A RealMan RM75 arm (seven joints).
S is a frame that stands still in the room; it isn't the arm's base.
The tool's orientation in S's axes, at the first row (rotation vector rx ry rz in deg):
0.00, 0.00, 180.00
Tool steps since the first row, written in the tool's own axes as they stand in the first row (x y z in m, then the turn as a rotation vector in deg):
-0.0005, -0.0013, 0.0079, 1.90, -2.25, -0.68
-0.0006, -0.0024, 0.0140, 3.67, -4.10, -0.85
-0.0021, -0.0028, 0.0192, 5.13, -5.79, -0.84
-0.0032, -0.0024, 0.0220, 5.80, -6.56, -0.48
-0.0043, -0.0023, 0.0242, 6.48, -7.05, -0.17
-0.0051, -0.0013, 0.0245, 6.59, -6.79, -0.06
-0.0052, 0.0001, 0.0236, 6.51, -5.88, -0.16
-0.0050, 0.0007, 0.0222, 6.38, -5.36, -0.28
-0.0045, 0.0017, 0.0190, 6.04, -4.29, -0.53
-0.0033, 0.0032, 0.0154, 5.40, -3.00, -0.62
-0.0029, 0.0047, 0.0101, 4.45, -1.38, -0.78
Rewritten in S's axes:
0.0005, 0.0013, 0.0079, -1.90, 2.25, -0.68
0.0006, 0.0024, 0.0140, -3.67, 4.10, -0.85
0.0021, 0.0028, 0.0192, -5.13, 5.79, -0.84
0.0032, 0.0024, 0.0220, -5.80, 6.56, -0.48
0.0043, 0.0023, 0.0242, -6.48, 7.05, -0.17
0.0051, 0.0013, 0.0245, -6.59, 6.79, -0.06
0.0052, -0.0001, 0.0236, -6.51, 5.88, -0.16
0.0050, -0.0007, 0.0222, -6.38, 5.36, -0.28
0.0045, -0.0017, 0.0190, -6.04, 4.29, -0.53
0.0033, -0.0032, 0.0154, -5.40, 3.00, -0.62
0.0029, -0.0047, 0.0101, -4.45, 1.38, -0.78

